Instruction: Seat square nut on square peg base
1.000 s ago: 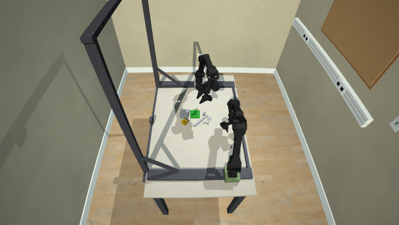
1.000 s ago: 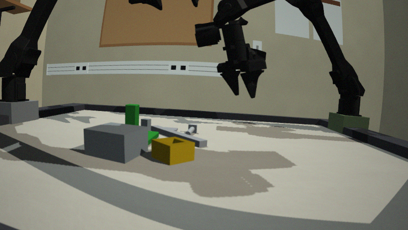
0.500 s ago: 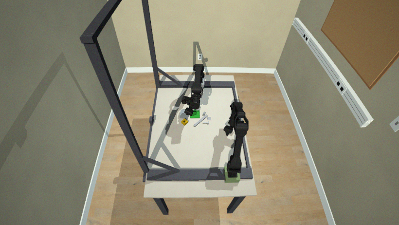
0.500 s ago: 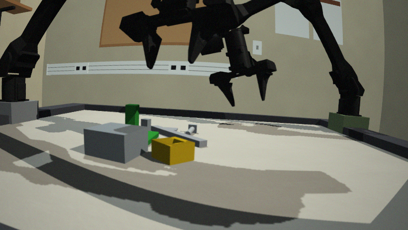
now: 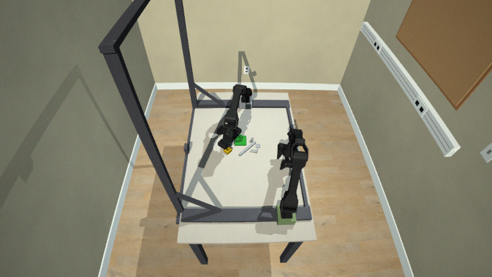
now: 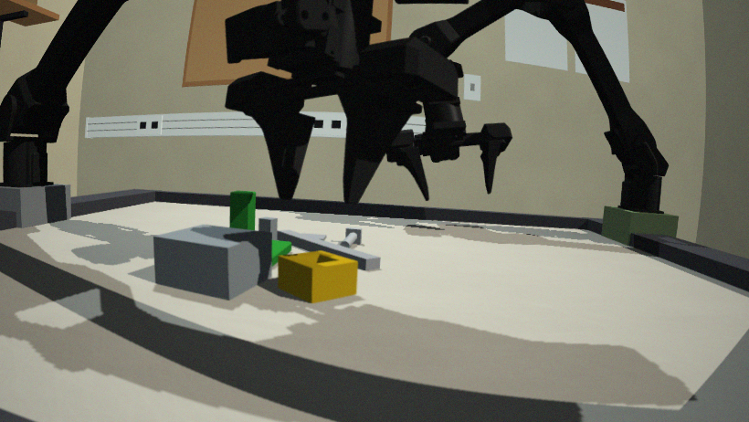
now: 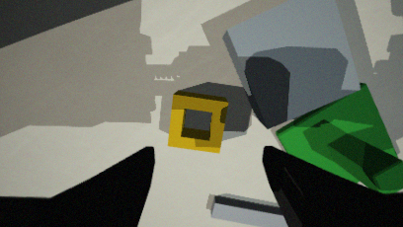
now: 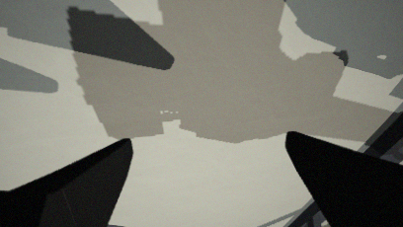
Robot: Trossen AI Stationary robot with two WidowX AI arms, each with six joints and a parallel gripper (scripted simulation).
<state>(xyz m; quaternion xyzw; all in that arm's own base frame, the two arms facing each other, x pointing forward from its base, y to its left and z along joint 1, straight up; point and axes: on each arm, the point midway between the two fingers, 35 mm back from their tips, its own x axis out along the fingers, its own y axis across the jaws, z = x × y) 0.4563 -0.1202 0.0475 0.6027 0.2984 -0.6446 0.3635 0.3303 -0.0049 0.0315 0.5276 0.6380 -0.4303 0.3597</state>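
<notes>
My left hand is 80 mm to the right of the grey block and 80 mm above it. Round my left hand: small grey cube 170 mm ahead, 80 mm below, 50 mm to the left; long grey bar 120 mm ahead, 90 mm below, 10 mm to the right; bolt 170 mm ahead, 90 mm below, 50 mm to the right.
</notes>
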